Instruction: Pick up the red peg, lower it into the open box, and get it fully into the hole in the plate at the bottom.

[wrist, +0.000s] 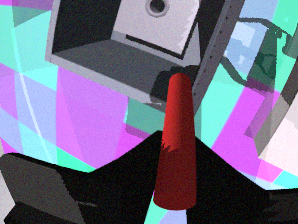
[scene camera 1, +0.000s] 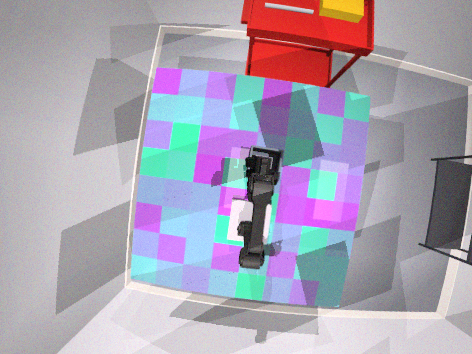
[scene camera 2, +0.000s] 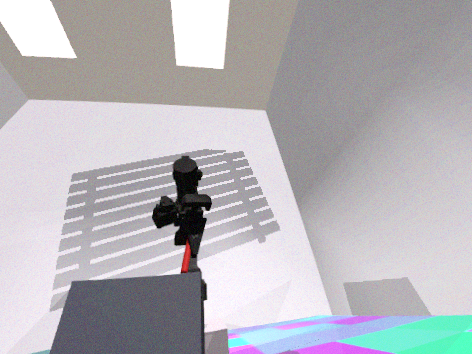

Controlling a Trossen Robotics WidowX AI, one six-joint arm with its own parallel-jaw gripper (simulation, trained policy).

Scene:
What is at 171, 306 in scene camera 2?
A grey box.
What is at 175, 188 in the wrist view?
A red peg.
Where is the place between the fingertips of my gripper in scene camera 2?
194, 256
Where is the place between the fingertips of my gripper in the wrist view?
174, 140

